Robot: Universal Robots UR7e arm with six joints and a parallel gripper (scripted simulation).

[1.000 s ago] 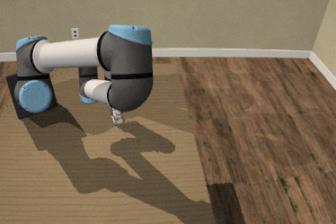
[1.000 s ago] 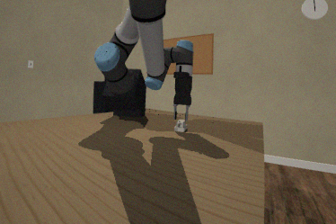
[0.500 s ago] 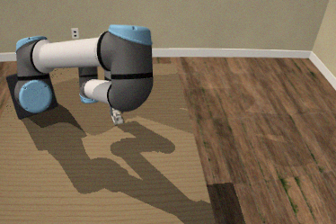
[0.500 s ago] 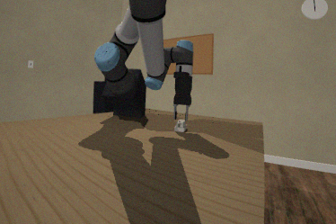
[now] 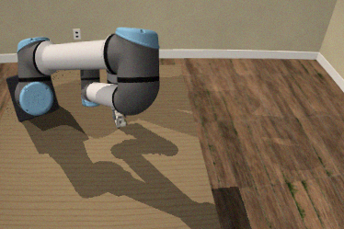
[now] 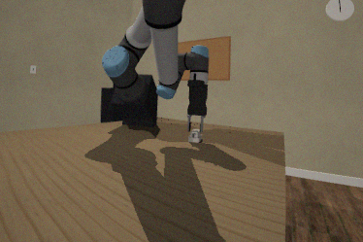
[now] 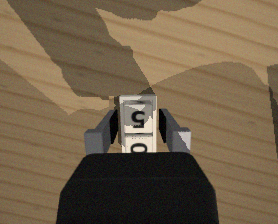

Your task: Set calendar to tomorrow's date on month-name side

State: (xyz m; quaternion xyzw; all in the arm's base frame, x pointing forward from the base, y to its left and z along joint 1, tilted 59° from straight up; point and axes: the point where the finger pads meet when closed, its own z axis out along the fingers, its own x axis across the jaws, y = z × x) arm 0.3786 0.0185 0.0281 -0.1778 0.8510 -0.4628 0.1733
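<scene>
Now: the white digit cube 30 mm below my hand. From my hand the other things lie so: white tray: 20 mm to the left, 50 mm below.
</scene>
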